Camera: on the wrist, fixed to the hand. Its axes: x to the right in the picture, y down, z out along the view.
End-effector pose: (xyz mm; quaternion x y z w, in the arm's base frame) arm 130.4 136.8 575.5 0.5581 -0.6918 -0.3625 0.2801
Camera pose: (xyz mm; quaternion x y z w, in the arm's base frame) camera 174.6 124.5 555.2 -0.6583 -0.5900 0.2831 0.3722
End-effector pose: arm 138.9 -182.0 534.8 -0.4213 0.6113 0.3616 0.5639
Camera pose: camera 168.8 -222.3 536.3 -0.5985 -0.4597 -0.5630 0.3370
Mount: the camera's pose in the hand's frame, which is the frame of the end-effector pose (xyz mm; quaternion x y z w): 2.6 -43.1 -25.6 0.0176 0.0116 0.9989 0.0424
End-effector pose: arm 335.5 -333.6 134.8 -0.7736 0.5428 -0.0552 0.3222
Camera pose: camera 360.1 -338.4 178.3 0.5157 0.7985 0.3010 0.0761
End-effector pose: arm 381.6 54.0 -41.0 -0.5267 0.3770 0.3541 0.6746
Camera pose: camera 417.0 20.8 -28.3 -0.3620 -0.5561 -0.6761 0.3202
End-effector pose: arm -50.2 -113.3 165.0 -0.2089 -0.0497 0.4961 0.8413
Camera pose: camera -6.4 -136.9 158.7 0.0494 -0.2250 -0.8598 0.4556
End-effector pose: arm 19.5 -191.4 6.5 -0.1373 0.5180 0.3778 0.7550
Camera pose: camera 33.3 -234.8 -14.6 -0.5205 -0.1745 -0.7595 0.3490
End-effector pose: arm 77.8 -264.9 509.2 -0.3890 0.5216 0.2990 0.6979
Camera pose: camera 101.3 -309.1 512.7 -0.5134 -0.4241 -0.6962 0.2683
